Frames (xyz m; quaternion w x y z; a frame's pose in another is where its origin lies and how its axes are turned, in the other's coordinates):
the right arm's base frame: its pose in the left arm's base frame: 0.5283 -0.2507 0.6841 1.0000 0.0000 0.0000 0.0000
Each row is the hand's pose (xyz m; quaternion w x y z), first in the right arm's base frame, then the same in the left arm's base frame.
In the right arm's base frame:
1: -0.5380 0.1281 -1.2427 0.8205 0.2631 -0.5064 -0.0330
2: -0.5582 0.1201 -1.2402 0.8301 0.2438 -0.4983 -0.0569
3: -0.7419 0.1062 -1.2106 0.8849 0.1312 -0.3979 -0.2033
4: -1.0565 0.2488 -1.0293 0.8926 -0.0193 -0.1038 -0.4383
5: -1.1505 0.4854 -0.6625 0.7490 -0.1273 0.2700 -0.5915
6: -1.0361 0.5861 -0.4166 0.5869 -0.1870 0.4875 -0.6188
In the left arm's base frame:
1: -0.0097 -0.1226 -0.5586 0.8205 0.2631 -0.5064 -0.0330
2: -0.0299 -0.1306 -0.5561 0.8301 0.2438 -0.4983 -0.0569
3: -0.2136 -0.1445 -0.5265 0.8849 0.1312 -0.3979 -0.2033
4: -0.5282 -0.0019 -0.3452 0.8926 -0.0193 -0.1038 -0.4383
5: -0.6222 0.2347 0.0216 0.7490 -0.1273 0.2700 -0.5915
6: -0.5078 0.3354 0.2675 0.5869 -0.1870 0.4875 -0.6188

